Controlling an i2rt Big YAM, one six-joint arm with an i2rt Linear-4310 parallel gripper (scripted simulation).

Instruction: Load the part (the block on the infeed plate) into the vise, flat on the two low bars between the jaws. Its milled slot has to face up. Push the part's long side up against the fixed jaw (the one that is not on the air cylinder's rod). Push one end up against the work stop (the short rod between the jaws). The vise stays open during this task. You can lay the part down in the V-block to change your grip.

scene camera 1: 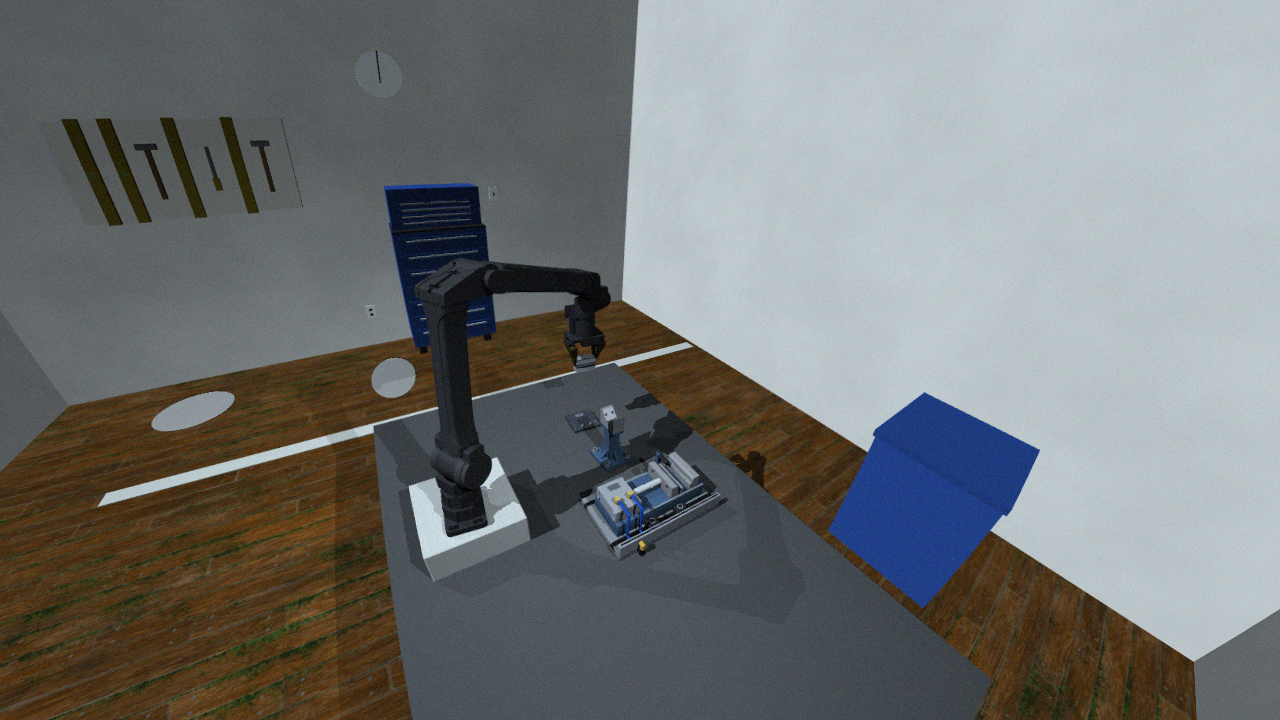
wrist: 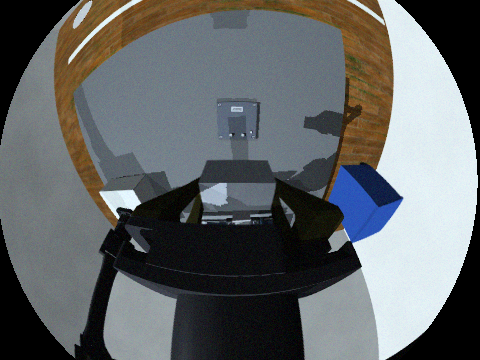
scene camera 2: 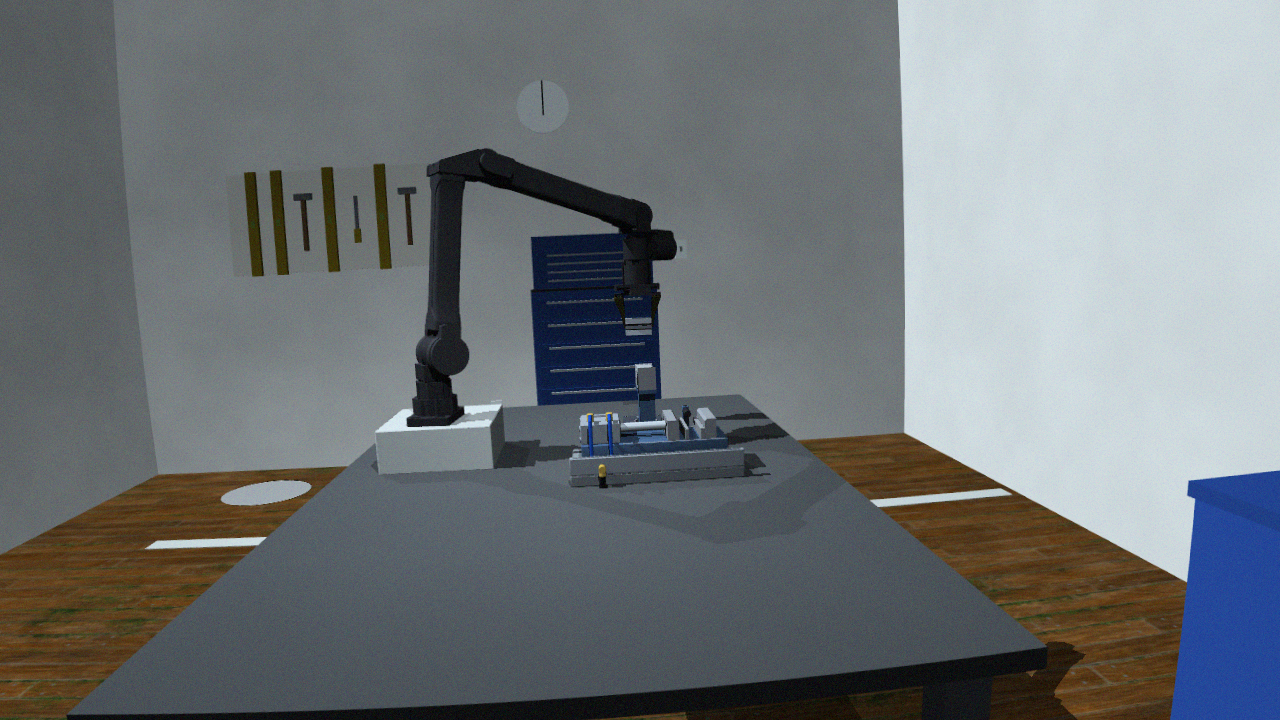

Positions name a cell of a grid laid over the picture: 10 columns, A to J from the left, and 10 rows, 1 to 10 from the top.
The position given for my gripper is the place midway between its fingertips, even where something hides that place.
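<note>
There is a part (wrist: E6) that I can see, and an air cylinder (scene camera 1: E7). I see the air cylinder (scene camera 2: E6) from scene camera 2 too. My own gripper (scene camera 2: E5) is in sight as well, and I find my gripper (scene camera 1: E6) again, as I do my gripper (wrist: E6).
</note>
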